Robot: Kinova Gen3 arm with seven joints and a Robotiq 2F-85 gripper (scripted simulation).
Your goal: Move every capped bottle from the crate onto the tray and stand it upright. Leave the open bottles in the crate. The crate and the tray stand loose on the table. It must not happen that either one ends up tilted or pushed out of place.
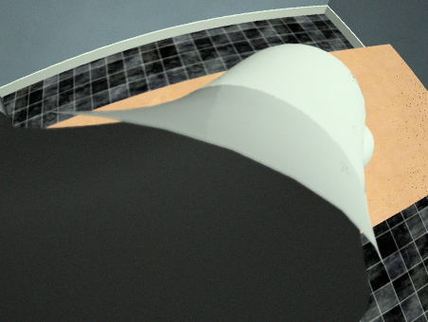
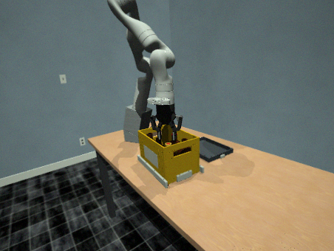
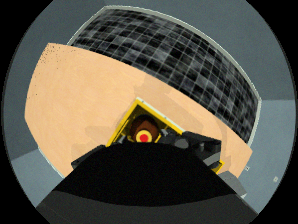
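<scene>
Right now the yellow crate is 9 cm behind my hand, 5 cm to the left of it and 12 cm below it. The rest, counted from my hand: dark tray (10 cm behind, 33 cm to the left, 19 cm below).
</scene>
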